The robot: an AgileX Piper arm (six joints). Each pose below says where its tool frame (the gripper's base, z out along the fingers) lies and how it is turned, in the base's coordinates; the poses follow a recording.
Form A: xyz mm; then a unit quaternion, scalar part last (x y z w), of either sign.
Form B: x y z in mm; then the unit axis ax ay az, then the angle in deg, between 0 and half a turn. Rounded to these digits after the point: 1 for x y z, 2 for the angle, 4 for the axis.
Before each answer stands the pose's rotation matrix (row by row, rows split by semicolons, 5 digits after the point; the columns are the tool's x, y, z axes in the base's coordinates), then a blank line. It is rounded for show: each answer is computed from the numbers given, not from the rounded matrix.
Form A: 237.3, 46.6, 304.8, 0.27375, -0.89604, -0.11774, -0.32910
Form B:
-0.63351 -0.56808 0.52531; -0.41309 0.82240 0.39118; -0.65424 0.03082 -0.75566

237.3, 46.6, 304.8, -0.2899, 0.9489, 0.1247, 141.57
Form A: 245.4, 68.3, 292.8, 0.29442, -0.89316, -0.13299, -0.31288
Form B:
-0.63085 -0.60915 0.48059; -0.44271 0.79126 0.42180; -0.63721 0.05333 -0.76884

245.4, 68.3, 292.8, -0.3100, 0.9404, 0.1400, 143.53
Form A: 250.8, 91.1, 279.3, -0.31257, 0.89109, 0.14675, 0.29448
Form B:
-0.63116 -0.64349 0.43308; -0.47063 0.76153 0.44563; -0.61656 0.07744 -0.78349

250.8, 91.1, 279.3, -0.3271, 0.9324, 0.1536, 145.75
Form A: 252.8, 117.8, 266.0, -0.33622, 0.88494, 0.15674, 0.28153
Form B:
-0.61539 -0.68333 0.39288; -0.50682 0.72477 0.46673; -0.60368 0.08810 -0.79234

252.8, 117.8, 266.0, -0.3504, 0.9222, 0.1633, 147.30
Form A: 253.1, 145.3, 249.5, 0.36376, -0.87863, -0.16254, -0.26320
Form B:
-0.59681 -0.72478 0.34426; -0.55366 0.68252 0.47711; -0.58076 0.09414 -0.80861

253.1, 145.3, 249.5, -0.3771, 0.9107, 0.1685, 149.48
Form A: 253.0, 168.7, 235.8, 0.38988, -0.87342, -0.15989, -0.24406
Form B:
-0.57686 -0.75910 0.30166; -0.60301 0.64486 0.46961; -0.55101 0.08899 -0.82974

253.0, 168.7, 235.8, -0.4020, 0.9007, 0.1649, 151.75
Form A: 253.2, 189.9, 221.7, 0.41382, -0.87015, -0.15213, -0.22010
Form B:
-0.56062 -0.78714 0.25713; -0.65321 0.61122 0.44692; -0.50895 0.08259 -0.85682

253.2, 189.9, 221.7, -0.4242, 0.8920, 0.1560, 154.57
